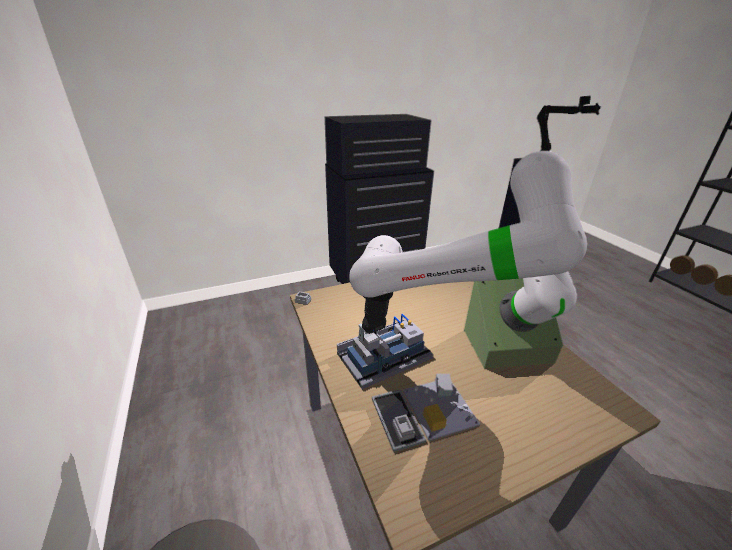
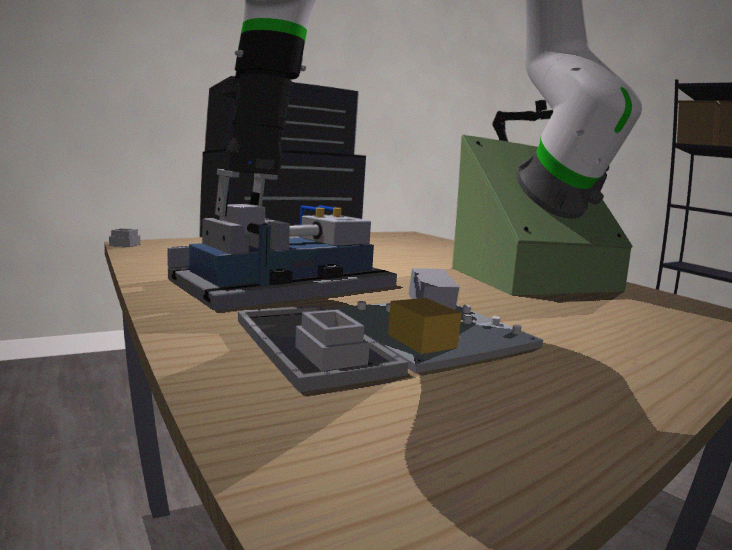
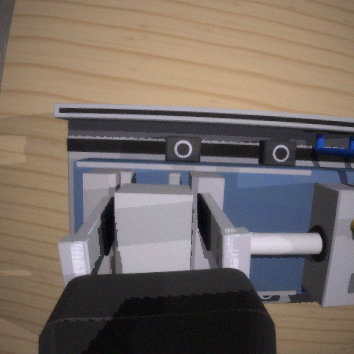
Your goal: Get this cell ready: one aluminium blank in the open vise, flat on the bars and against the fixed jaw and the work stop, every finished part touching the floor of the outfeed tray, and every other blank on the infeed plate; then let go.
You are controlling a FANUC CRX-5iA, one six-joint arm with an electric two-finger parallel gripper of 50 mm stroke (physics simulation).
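Pixels of known places: gripper, fingertip midpoint: (image 1: pixel 367 336) (image 2: pixel 237 215) (image 3: pixel 156 211); arm's base at its link origin: (image 1: pixel 519 311) (image 2: pixel 551 190).
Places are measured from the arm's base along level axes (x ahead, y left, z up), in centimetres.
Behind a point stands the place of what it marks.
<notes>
A grey blank (image 2: pixel 245 217) @[x 53.7, y -7.6, z -6.8 cm] (image 3: pixel 153 230) @[x 53.5, y -11.5, z -5.5 cm] stands between the jaws of the vise (image 2: pixel 313 260) @[x 44.2, y -5.4, z -12.7 cm] (image 3: pixel 270 200) @[x 44.9, y -13.8, z -11.1 cm], its top above them and squared to them. Its underside and its contact with fixed jaw and work stop (image 2: pixel 263 254) @[x 52.9, y -1.9, z -11.0 cm] are hidden. My gripper (image 1: pixel 372 332) @[x 53.5, y -12.3, z -7.0 cm] (image 2: pixel 239 204) @[x 53.5, y -12.3, z -7.0 cm] (image 3: pixel 156 211) @[x 53.5, y -12.3, z -7.0 cm] is open around the blank, with narrow gaps at both sides. One pocketed part (image 1: pixel 404 426) @[x 53.7, y 19.8, z -14.4 cm] (image 2: pixel 331 340) @[x 55.2, y 22.2, z -14.0 cm] is inside the outfeed tray (image 2: pixel 355 378) @[x 54.2, y 24.7, z -16.6 cm]; another (image 1: pixel 302 297) @[x 69.1, y -53.5, z -14.0 cm] (image 2: pixel 124 237) @[x 68.8, y -52.5, z -15.0 cm] lies on the table's far left corner. A grey blank (image 1: pixel 443 384) @[x 36.1, y 11.2, z -12.4 cm] (image 2: pixel 434 286) @[x 37.2, y 12.8, z -12.7 cm] is on the infeed plate (image 2: pixel 497 340) @[x 36.3, y 23.1, z -16.3 cm], perhaps tilted.
A brass-coloured block (image 1: pixel 434 416) @[x 44.7, y 20.7, z -12.7 cm] (image 2: pixel 424 325) @[x 46.2, y 22.8, z -13.5 cm] sits on the infeed plate near the tray. Small pegs stand along the plate's right side. The vise's cylinder block (image 2: pixel 337 230) @[x 39.7, y -7.3, z -8.8 cm] (image 3: pixel 335 245) @[x 40.8, y -12.1, z -7.5 cm] and blue hoses stand right of the jaws. The green robot pedestal (image 1: pixel 511 343) @[x 7.4, y 7.1, z -7.0 cm] (image 2: pixel 568 266) @[x 4.9, y 9.1, z -12.4 cm] stands behind the plate.
</notes>
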